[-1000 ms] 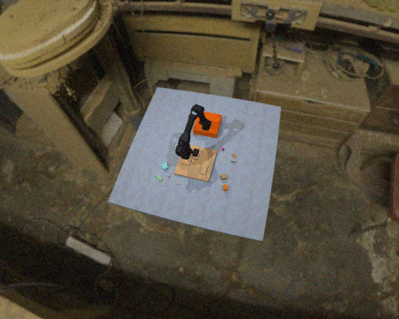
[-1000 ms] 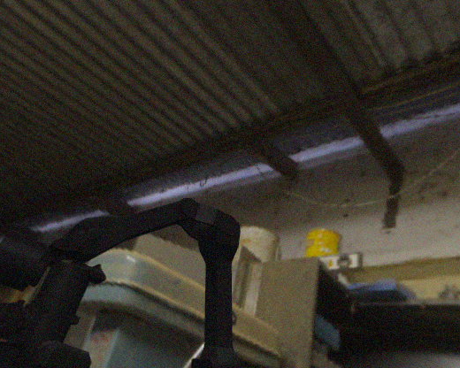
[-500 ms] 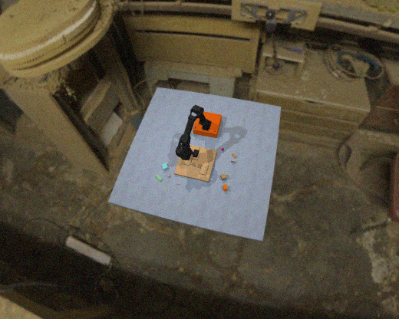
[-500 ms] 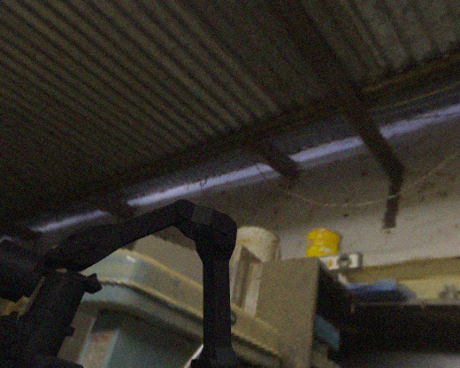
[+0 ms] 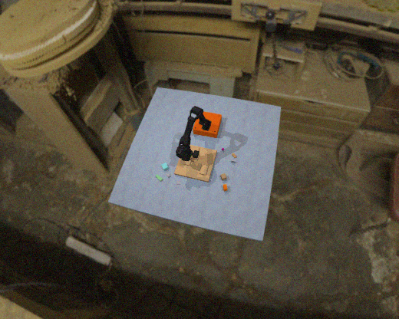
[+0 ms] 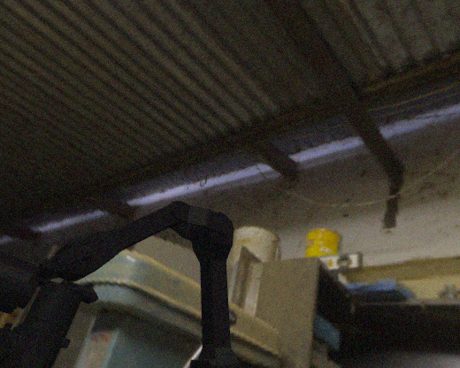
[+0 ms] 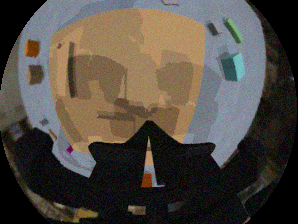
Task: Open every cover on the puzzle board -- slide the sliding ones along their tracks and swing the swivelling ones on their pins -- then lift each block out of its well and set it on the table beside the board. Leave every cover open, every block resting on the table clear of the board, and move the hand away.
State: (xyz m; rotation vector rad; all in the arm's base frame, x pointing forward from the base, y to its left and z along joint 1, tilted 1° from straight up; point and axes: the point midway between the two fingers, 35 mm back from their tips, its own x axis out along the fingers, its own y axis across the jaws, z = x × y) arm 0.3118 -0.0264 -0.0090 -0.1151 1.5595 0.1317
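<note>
Right now the tan puzzle board is 80 mm to the left of my gripper tip, 10 mm below it and 10 mm behind it. From my gripper tip the other things lie so: magenta piece (240 mm to the left, 190 mm behind, 20 mm below); green block (260 mm ahead, 150 mm to the right, 30 mm below); cyan block (150 mm to the right, 150 mm ahead, 20 mm below).
</note>
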